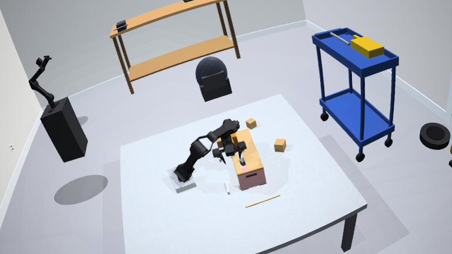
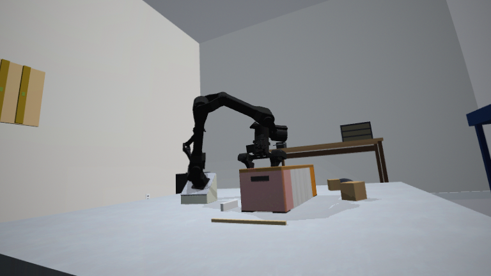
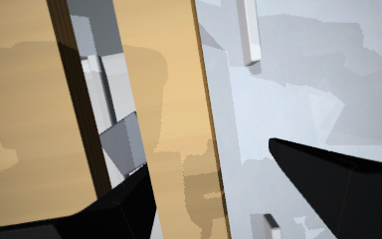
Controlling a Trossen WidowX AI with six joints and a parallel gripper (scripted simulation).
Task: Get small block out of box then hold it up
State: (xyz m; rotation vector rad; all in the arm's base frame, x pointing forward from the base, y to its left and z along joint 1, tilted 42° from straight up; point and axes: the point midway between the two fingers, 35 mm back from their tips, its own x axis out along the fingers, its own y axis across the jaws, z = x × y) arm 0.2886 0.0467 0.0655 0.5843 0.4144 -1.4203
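The box is 4 cm ahead of my gripper tip, 3 cm to the left of it and 3 cm below it. The rest, counted from my gripper tip: thin wooden stick 8 cm ahead, 29 cm to the right, 8 cm below; then grey block 5 cm ahead, 2 cm to the right.
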